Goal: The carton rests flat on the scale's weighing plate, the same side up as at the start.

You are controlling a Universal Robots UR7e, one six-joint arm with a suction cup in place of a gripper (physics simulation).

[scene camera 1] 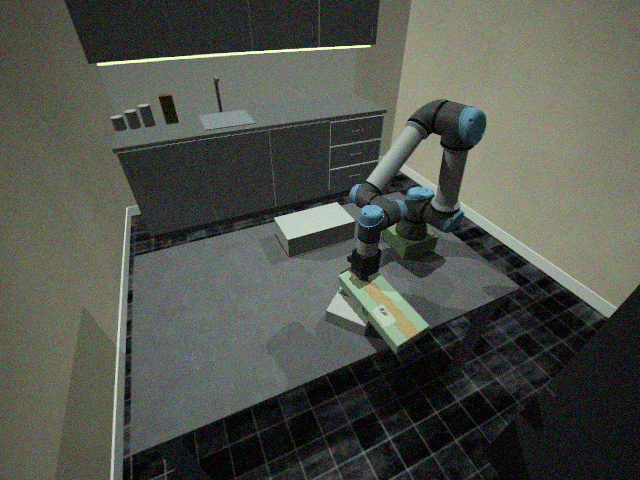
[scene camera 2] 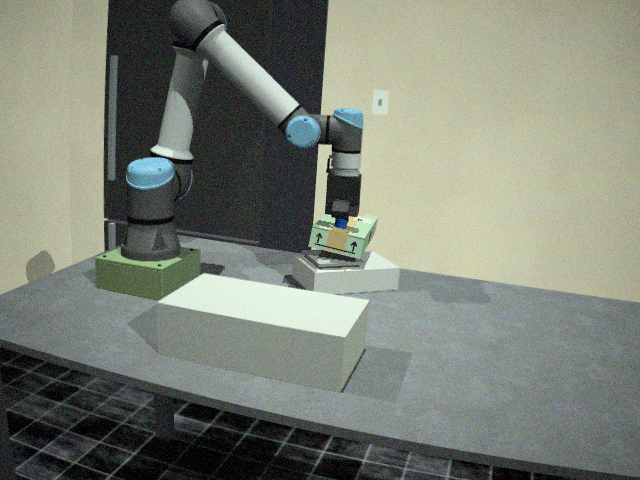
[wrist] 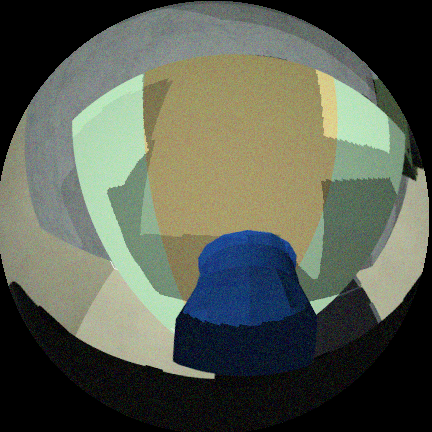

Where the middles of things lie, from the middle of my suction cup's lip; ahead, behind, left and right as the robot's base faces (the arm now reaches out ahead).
The white scale (scene camera 1: 342, 311) is 20 mm ahead of my suction cup and 120 mm below it. From my suction cup the other things lie so: pale green carton (scene camera 1: 395, 320) 110 mm to the left, 40 mm below; white block (scene camera 2: 315, 339) 70 mm behind, 490 mm to the right, 110 mm below.
